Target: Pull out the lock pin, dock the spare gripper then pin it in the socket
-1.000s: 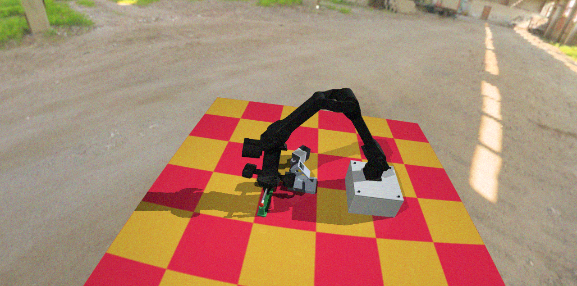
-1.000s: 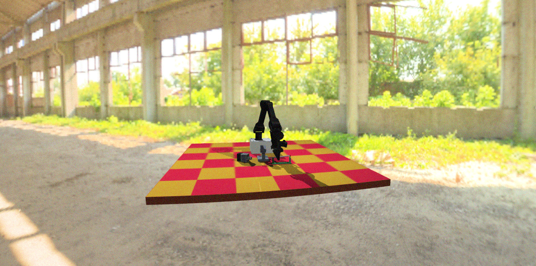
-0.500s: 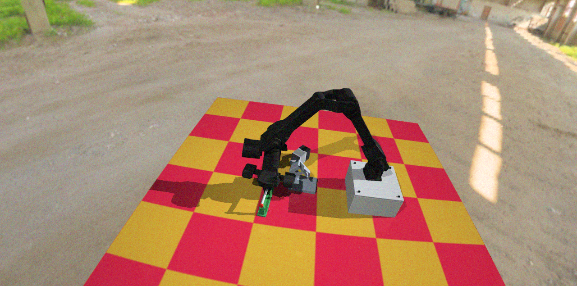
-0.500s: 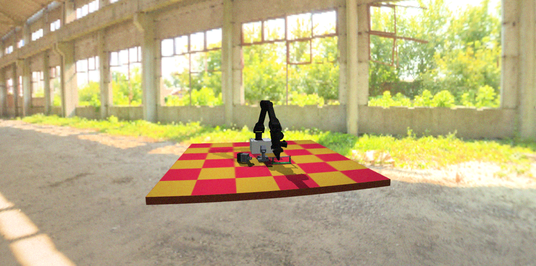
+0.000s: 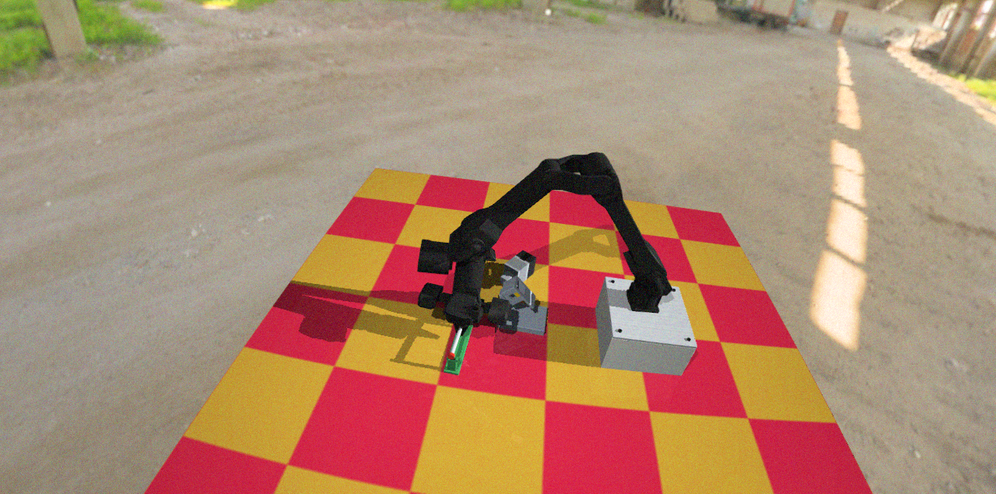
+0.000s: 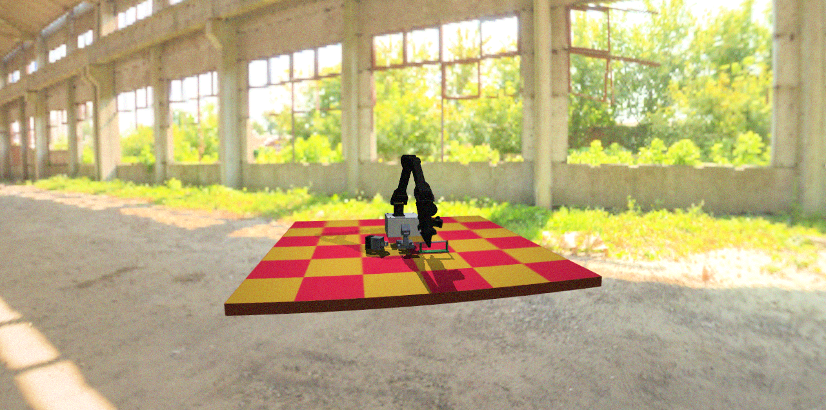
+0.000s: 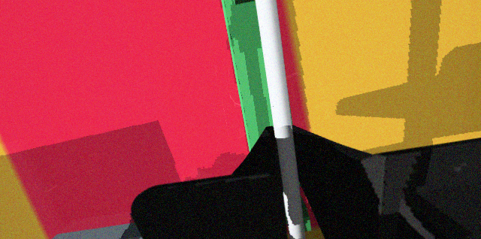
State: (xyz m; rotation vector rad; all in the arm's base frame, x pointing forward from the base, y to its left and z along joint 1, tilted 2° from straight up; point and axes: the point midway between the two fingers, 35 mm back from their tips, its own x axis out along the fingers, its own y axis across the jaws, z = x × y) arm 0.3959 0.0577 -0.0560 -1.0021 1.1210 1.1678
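Now: gripper tip 20 mm to the right of the green cradle. Also, from my gripper tip: spare gripper: 120 mm behind, 220 mm to the right, 10 mm above; then grey mount: 120 mm behind, 80 mm to the right, 30 mm above.
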